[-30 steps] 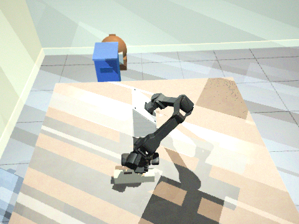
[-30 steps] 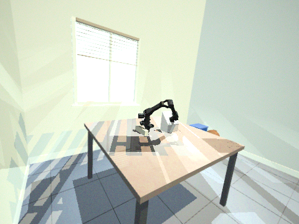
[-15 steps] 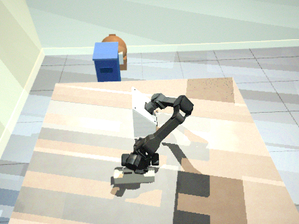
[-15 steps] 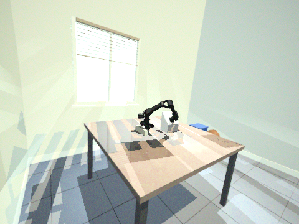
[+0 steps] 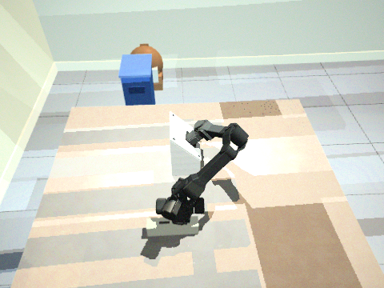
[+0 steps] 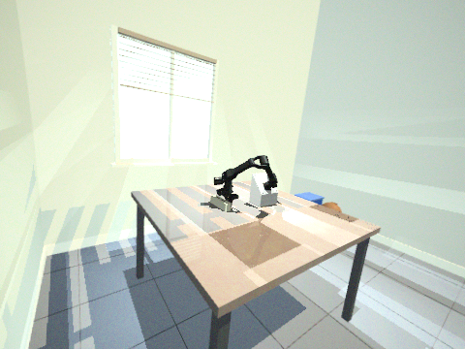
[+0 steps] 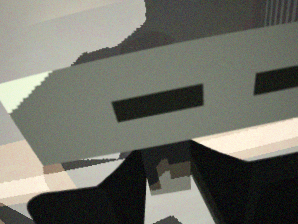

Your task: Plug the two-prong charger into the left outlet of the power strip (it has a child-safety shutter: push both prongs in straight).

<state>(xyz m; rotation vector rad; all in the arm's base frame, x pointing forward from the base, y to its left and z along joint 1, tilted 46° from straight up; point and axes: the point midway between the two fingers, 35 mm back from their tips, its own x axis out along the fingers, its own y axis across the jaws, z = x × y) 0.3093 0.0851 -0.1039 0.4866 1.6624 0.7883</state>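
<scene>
Now: the dark charger 20 mm ahead of my gripper tip and 10 mm above it.
</scene>
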